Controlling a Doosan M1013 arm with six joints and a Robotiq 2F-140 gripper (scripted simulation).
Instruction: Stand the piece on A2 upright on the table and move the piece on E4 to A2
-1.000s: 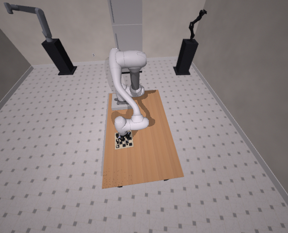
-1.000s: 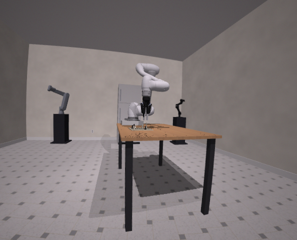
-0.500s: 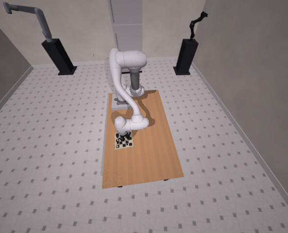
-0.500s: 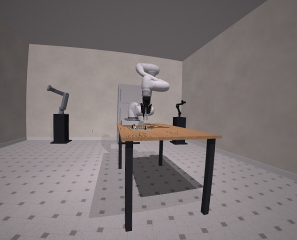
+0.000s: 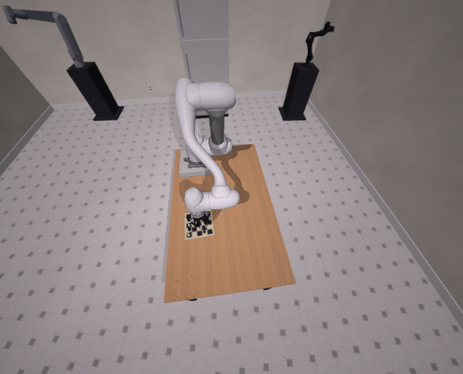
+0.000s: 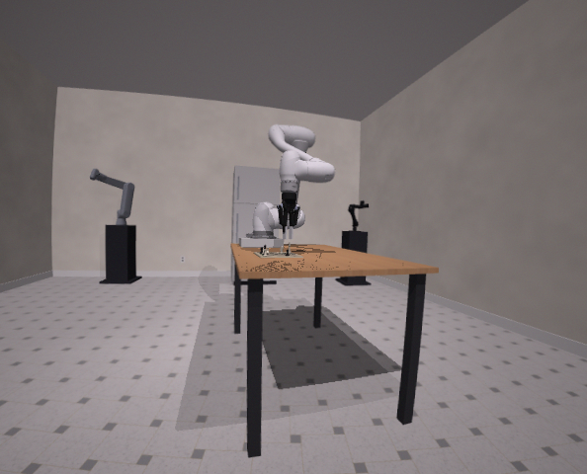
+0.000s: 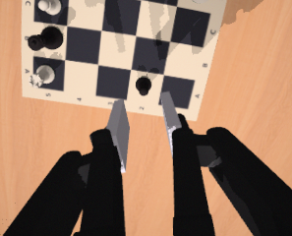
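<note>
Now: hand 10 cm above the black pawn. The rest, counted from my hand: small chessboard (7 cm behind, 4 cm to the right, 12 cm below).
</note>
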